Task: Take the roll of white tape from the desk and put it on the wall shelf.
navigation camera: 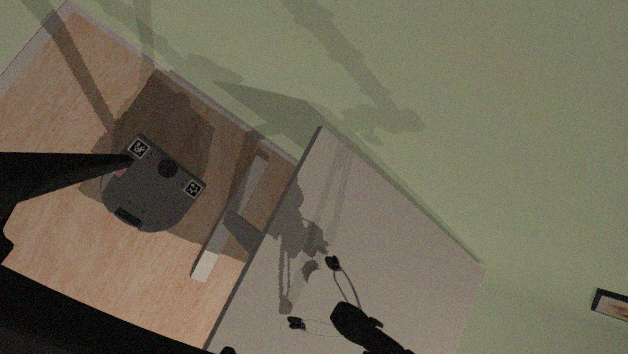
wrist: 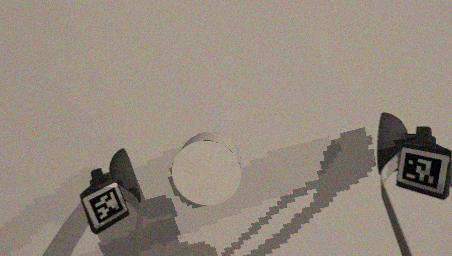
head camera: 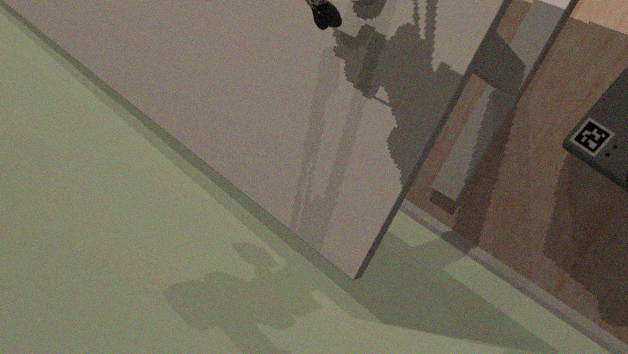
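The white tape roll [wrist: 206, 172] [navigation camera: 313, 272] lies flat on the pale desk [head camera: 200, 110] [navigation camera: 400, 240] [wrist: 225, 60], its round top almost the desk's colour. My gripper [wrist: 249, 152] [navigation camera: 314, 292] is open and empty, over the desk. In the wrist view the roll appears between the two fingertips, nearer the left one, and touches neither. How high the fingertips are above the desk is hard to tell. One dark fingertip shows at the top edge of the head view. The wall shelf does not show in these views.
My round dark base [navigation camera: 150, 190] stands on the wooden floor [navigation camera: 60, 240] beside the desk. A green wall [head camera: 100, 225] [navigation camera: 475, 100] runs along the desk's far edge. A framed picture [navigation camera: 612, 305] shows at the right. Shadows of my arm and gripper cross desk and wall.
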